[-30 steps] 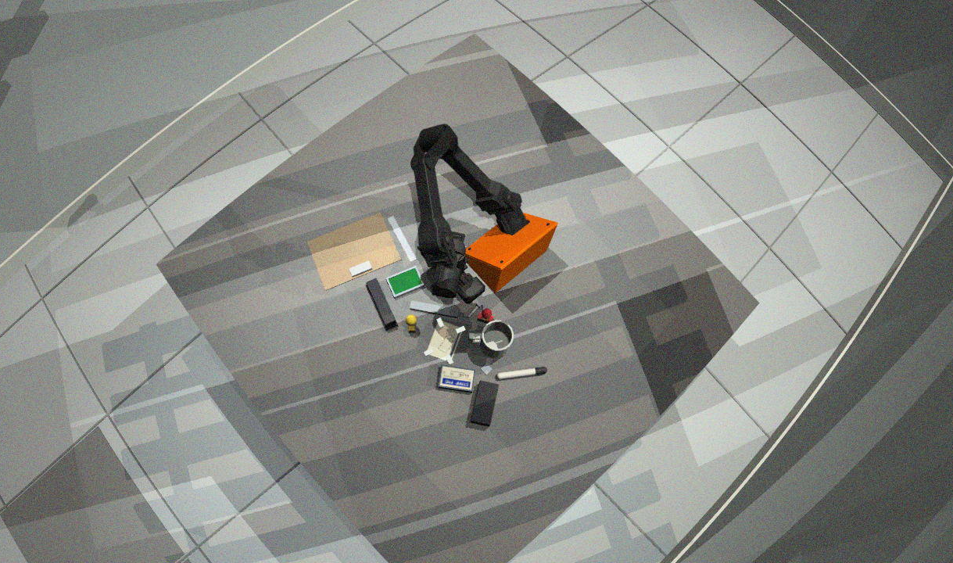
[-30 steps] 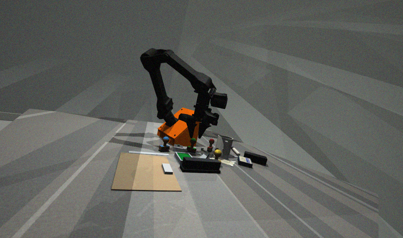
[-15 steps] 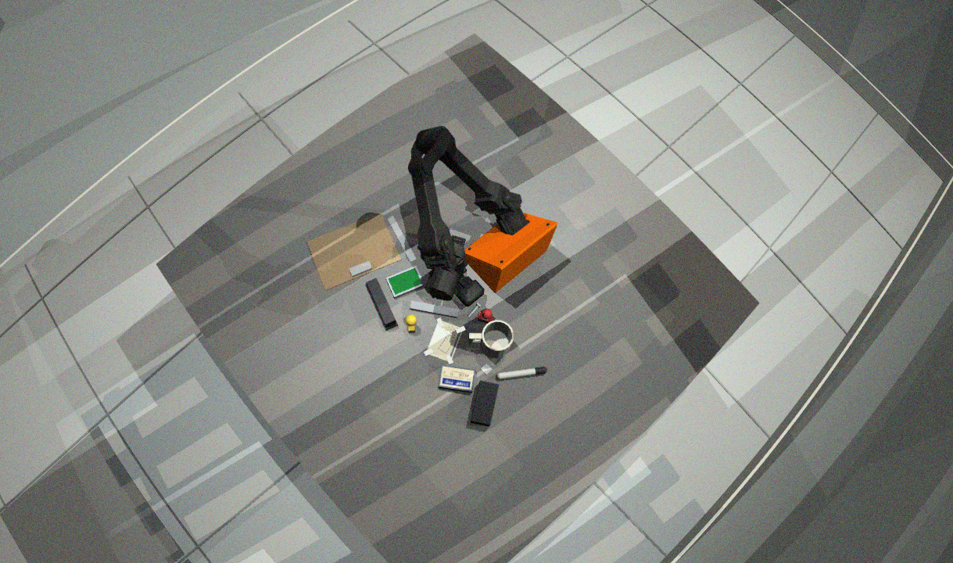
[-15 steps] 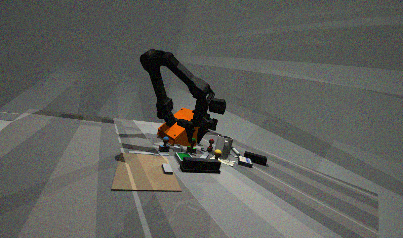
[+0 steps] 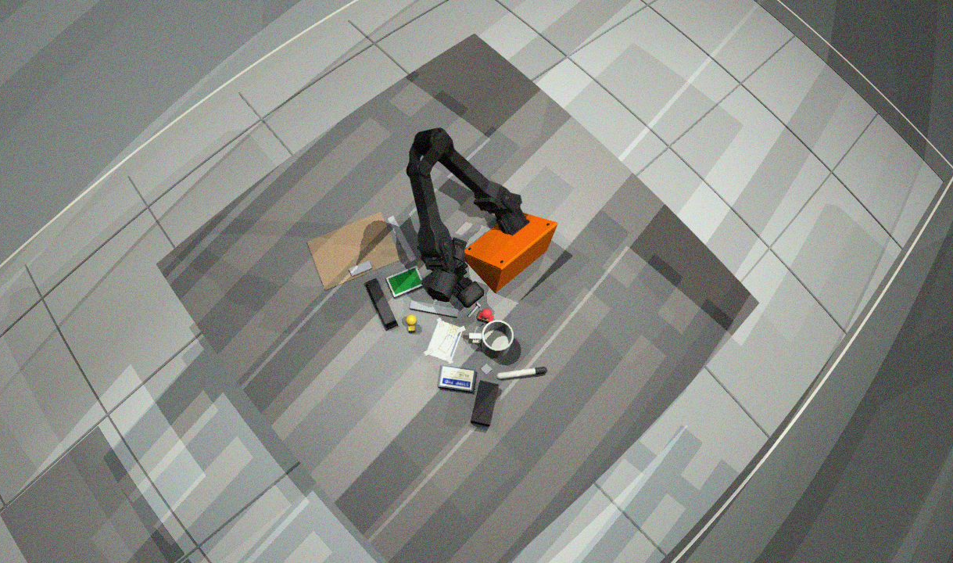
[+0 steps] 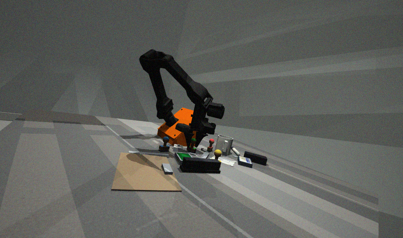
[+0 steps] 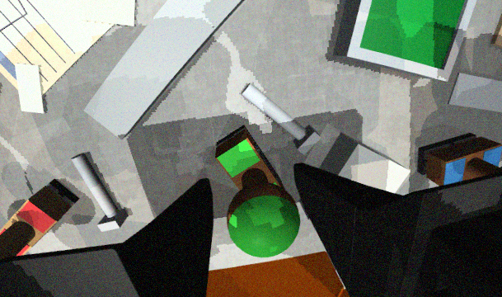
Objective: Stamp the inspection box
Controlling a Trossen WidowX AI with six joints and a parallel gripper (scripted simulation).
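My gripper tip is 9 cm short of the green ink pad, 9 cm to the left of it and 2 cm above it. From my gripper tip the other things lie so: blue-knobbed stamp 1 cm behind, 13 cm to the right; red stamp 2 cm behind, 13 cm to the left; green-knobbed stamp right at my gripper tip.
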